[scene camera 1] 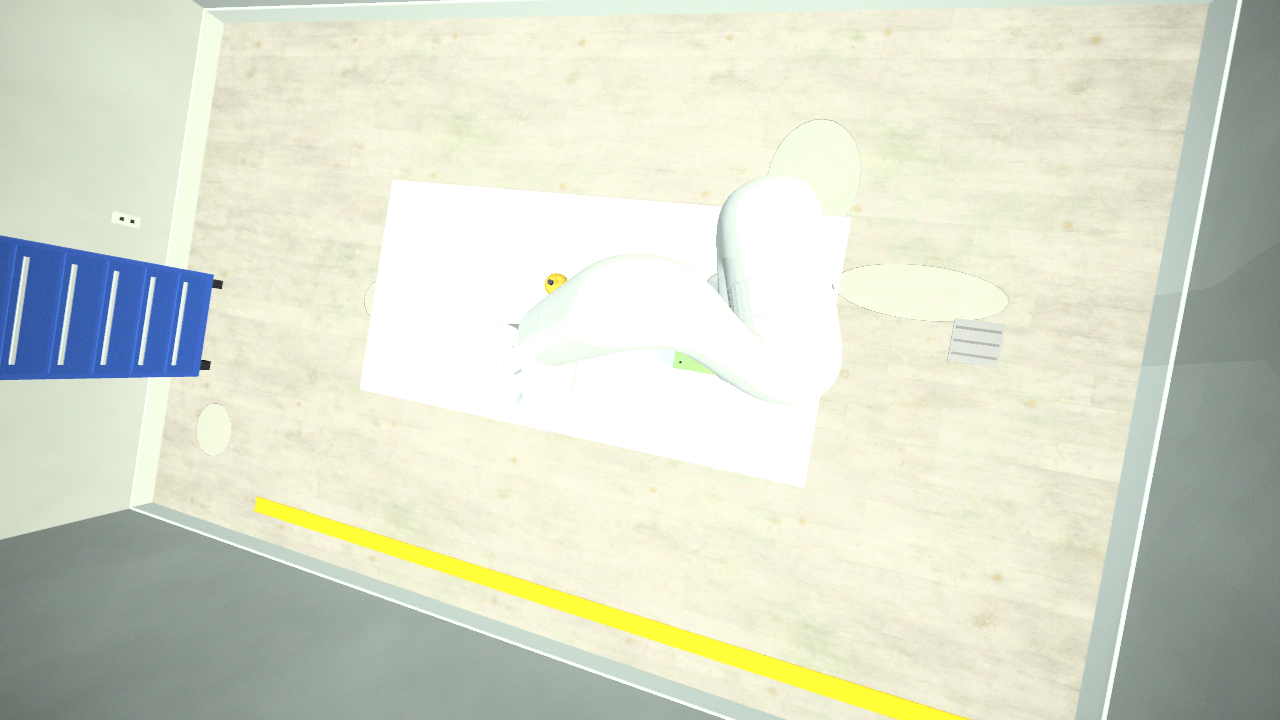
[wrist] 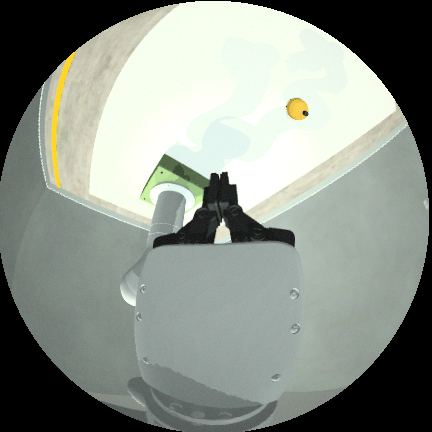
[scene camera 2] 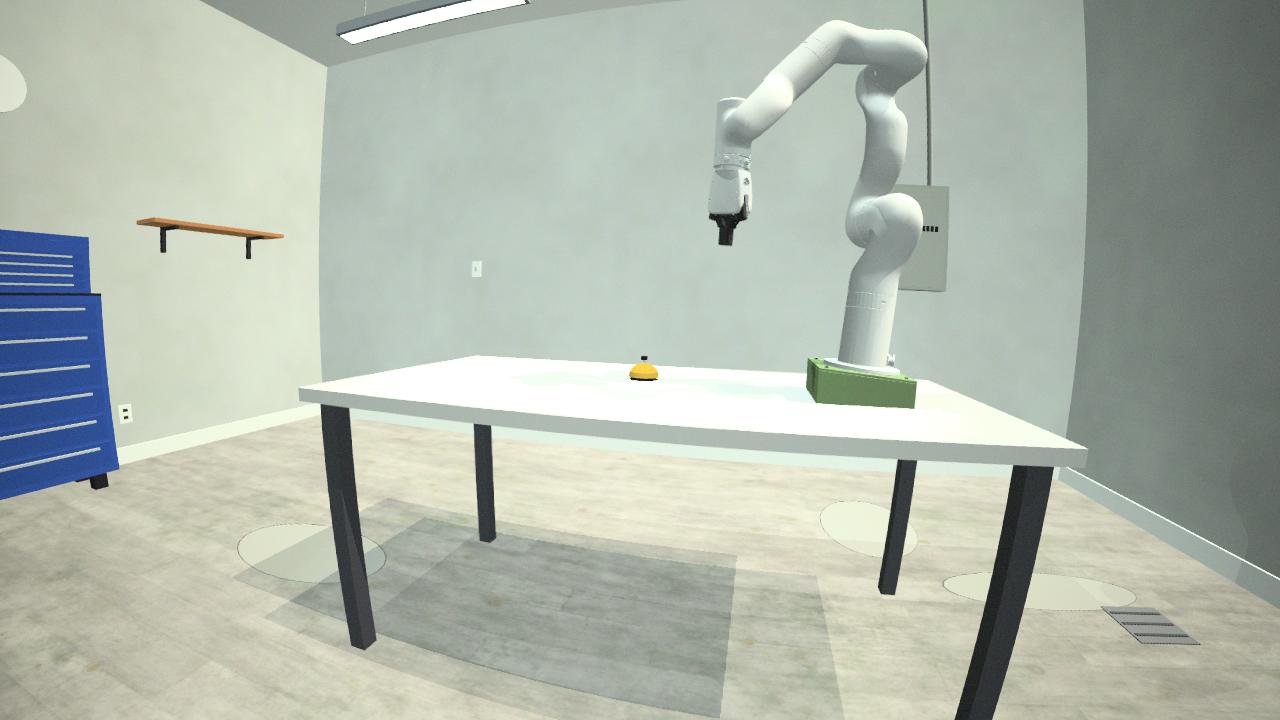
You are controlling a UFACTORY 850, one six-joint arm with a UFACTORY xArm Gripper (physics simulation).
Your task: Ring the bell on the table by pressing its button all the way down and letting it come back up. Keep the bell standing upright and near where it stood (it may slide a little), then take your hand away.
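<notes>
The bell, a yellow dome (scene camera 1: 558,284) (scene camera 2: 643,371) (wrist: 296,109), stands upright on the white table (scene camera 1: 447,268) (scene camera 2: 554,422) (wrist: 150,100). Its small black button (scene camera 2: 643,358) (wrist: 305,113) stands up on top. In scene camera 1 part of the bell is covered by the arm. My gripper (scene camera 2: 725,243) (wrist: 221,182) is shut and empty, pointing down. It hangs high above the table, well above the bell and off to one side of it, to the right in scene camera 2. The gripper's fingers are hidden in scene camera 1.
The arm (scene camera 1: 626,304) (scene camera 2: 881,134) rises from a green base block (scene camera 1: 689,362) (scene camera 2: 859,388) (wrist: 167,172) on the table. A blue drawer cabinet (scene camera 1: 107,313) (scene camera 2: 44,385) stands apart from the table. A wooden shelf (scene camera 2: 210,229) is on the wall.
</notes>
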